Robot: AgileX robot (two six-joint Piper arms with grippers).
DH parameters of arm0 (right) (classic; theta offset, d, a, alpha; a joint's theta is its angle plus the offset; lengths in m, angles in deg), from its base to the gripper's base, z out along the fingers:
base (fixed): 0 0 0 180
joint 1: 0 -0.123 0 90
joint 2: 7.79 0 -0.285 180
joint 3: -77.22 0 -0.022 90
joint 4: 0 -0.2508 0 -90
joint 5: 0 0 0.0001 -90
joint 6: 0 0.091 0 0
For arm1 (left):
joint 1: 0 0.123 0 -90
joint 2: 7.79 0 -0.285 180
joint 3: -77.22 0 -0.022 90
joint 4: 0 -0.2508 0 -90
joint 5: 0 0 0.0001 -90
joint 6: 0 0.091 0 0
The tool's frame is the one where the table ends.
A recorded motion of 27 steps. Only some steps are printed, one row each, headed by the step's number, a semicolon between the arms.
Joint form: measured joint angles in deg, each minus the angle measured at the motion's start. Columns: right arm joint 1, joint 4, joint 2, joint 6, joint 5, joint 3; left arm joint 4, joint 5, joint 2, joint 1, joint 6, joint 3.
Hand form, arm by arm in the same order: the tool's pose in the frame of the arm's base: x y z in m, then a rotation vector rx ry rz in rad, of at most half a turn. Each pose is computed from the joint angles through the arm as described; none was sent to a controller.
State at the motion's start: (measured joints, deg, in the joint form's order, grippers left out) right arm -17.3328 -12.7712 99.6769 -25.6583 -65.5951 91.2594; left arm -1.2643 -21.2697 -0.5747 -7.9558 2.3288 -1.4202
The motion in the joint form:
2: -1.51 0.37 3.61 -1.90 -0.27 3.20; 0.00 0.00 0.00 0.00 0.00 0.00
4: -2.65 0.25 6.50 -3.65 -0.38 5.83; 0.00 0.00 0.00 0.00 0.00 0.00
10: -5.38 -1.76 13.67 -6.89 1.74 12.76; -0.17 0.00 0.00 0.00 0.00 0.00
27: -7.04 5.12 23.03 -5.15 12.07 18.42; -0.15 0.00 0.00 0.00 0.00 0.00
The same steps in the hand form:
2: 0.3594 0.1415 0.3106 -1.0201 2.5670 0.2573; 0.0523 -0.0066 0.1720 0.1812 1.8610 -0.0461
4: 0.3684 0.1531 0.3038 -1.0856 2.5457 0.2584; 0.0523 -0.0066 0.1720 0.1812 1.8610 -0.0461
10: 0.3915 0.1861 0.2880 -1.1821 2.4588 0.2953; 0.0524 -0.0065 0.1720 0.1831 1.8608 -0.0432
27: 0.4330 0.2069 0.2470 -1.1598 2.3681 0.1305; 0.0524 -0.0065 0.1720 0.1828 1.8608 -0.0435

